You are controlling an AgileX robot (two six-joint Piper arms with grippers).
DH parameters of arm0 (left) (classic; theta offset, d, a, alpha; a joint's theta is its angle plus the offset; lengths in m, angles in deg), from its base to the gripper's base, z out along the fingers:
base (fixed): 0 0 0 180
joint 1: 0 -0.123 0 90
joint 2: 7.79 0 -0.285 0
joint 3: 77.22 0 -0.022 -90
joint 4: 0 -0.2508 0 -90
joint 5: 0 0 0.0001 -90
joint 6: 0 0.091 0 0
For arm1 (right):
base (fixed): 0 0 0 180
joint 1: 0 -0.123 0 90
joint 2: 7.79 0 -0.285 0
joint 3: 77.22 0 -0.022 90
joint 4: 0 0.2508 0 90
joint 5: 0 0 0.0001 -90
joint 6: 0 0.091 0 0
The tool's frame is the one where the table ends.
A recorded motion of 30 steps. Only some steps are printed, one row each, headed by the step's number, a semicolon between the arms.
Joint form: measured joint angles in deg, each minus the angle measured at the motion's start. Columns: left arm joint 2, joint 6, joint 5, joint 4, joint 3, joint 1; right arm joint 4, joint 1, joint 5, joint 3, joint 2, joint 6.
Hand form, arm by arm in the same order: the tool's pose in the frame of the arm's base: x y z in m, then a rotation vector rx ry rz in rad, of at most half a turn. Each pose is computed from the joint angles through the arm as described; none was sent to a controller.
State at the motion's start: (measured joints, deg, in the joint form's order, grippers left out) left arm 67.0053 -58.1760 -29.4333 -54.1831 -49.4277 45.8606; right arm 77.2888 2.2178 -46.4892 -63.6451 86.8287 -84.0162
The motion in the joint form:
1: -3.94 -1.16 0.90 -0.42 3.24 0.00; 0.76 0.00 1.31 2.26 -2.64 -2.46
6: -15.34 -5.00 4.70 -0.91 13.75 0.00; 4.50 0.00 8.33 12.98 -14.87 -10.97
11: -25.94 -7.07 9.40 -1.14 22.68 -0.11; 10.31 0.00 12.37 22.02 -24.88 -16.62
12: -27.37 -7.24 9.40 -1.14 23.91 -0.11; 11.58 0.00 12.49 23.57 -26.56 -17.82
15: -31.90 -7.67 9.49 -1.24 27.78 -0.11; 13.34 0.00 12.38 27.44 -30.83 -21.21
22: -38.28 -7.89 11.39 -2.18 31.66 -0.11; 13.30 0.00 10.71 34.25 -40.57 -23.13
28: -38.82 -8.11 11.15 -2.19 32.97 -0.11; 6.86 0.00 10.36 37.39 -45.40 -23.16
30: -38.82 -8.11 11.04 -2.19 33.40 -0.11; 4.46 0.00 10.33 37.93 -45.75 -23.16
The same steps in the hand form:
1: 0.1853 -0.1400 0.3210 0.4257 1.9991 -0.1740; 0.3145 0.0511 0.3197 -0.6369 1.8811 0.6221
6: 0.1495 -0.1092 0.3050 0.3902 1.9640 -0.2819; 0.2645 0.0455 0.3264 -0.6323 1.7968 0.4375
11: 0.1196 -0.0859 0.2873 0.3850 1.9041 -0.3933; 0.2228 0.0425 0.3233 -0.5790 1.7356 0.3607
12: 0.1160 -0.0822 0.2837 0.3809 1.9018 -0.3970; 0.2156 0.0426 0.3221 -0.5751 1.7217 0.3568
15: 0.1052 -0.0713 0.2718 0.3715 1.8920 -0.4078; 0.1970 0.0435 0.3172 -0.5979 1.6872 0.3324
22: 0.0916 -0.0603 0.2638 0.3796 1.8286 -0.4493; 0.1569 0.0472 0.3090 -0.6497 1.6171 0.3136
28: 0.0903 -0.0585 0.2570 0.3792 1.8436 -0.4418; 0.1379 0.0482 0.2977 -0.7578 1.6109 0.2363
30: 0.0902 -0.0582 0.2544 0.3810 1.8512 -0.4366; 0.1360 0.0480 0.2933 -0.7958 1.6218 0.2117

